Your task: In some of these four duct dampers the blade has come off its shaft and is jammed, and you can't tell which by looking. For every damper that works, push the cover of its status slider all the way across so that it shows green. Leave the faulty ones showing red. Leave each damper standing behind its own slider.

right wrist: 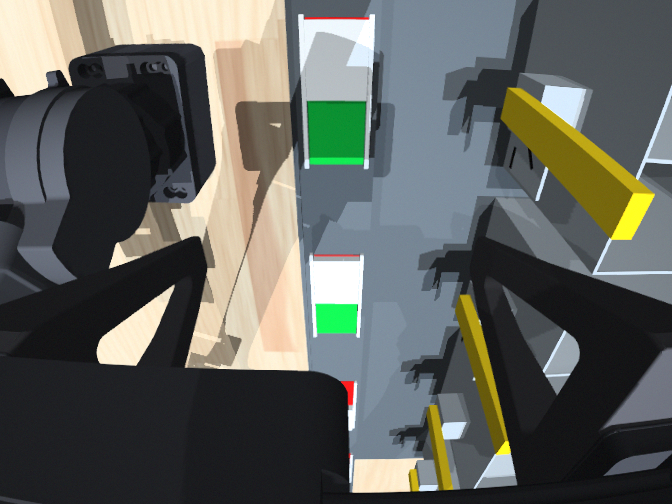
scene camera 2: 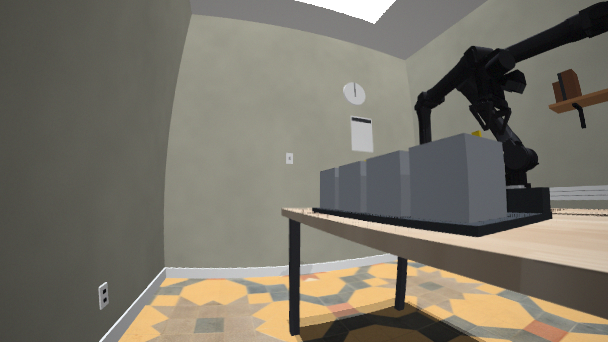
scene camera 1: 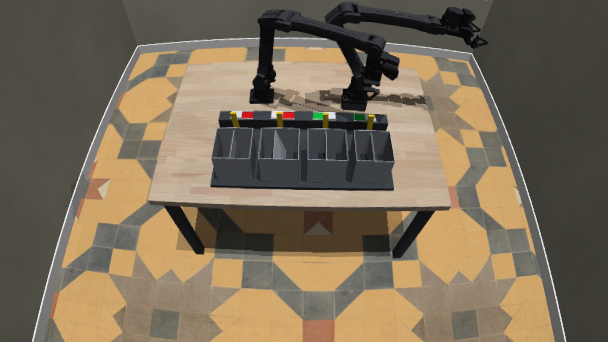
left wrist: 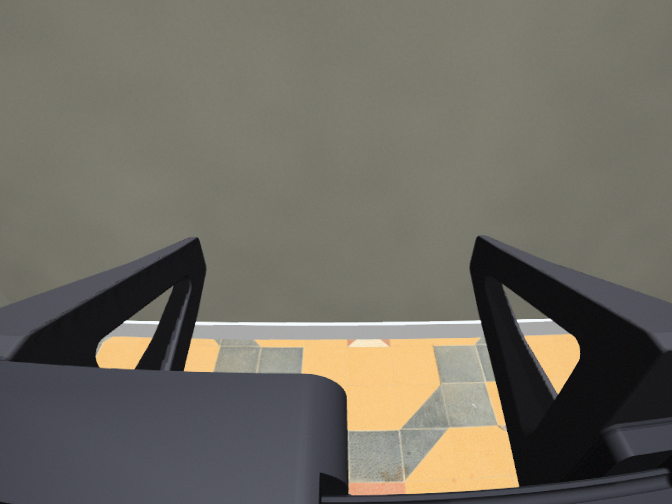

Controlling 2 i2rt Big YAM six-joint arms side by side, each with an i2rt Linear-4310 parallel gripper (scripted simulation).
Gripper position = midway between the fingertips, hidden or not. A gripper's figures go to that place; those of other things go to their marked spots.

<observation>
The right gripper (right wrist: 338, 252): 0.13 m from the lens. A damper (right wrist: 597, 73): 0.28 m from the lens. A damper (right wrist: 516, 222) is 0.37 m from the lens. A damper (right wrist: 460, 415) is 0.50 m from the lens. A white slider cover (right wrist: 336, 278) is 0.34 m from the lens.
</observation>
